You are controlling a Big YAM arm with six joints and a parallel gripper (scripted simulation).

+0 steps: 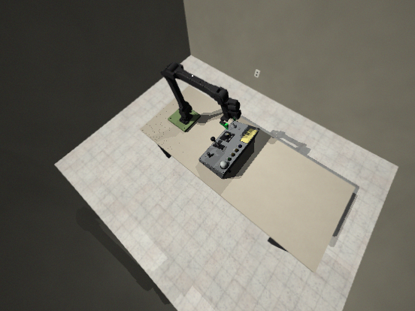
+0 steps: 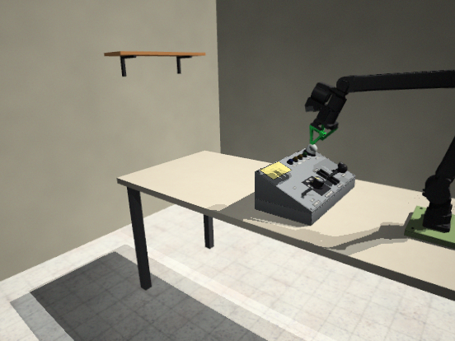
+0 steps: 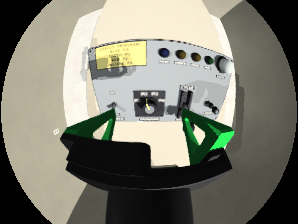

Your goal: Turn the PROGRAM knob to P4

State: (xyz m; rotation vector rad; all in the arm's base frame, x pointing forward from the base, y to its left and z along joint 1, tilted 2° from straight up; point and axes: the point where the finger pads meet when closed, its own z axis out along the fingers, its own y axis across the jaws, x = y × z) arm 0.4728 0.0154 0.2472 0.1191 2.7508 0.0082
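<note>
The grey console is 200 mm below my hand, 60 mm to the right of it and 10 mm ahead of it. Also, from my hand: toggle (180 mm below, 120 mm to the left, 10 mm behind); black lever (160 mm below, 120 mm to the right, 50 mm behind).
</note>
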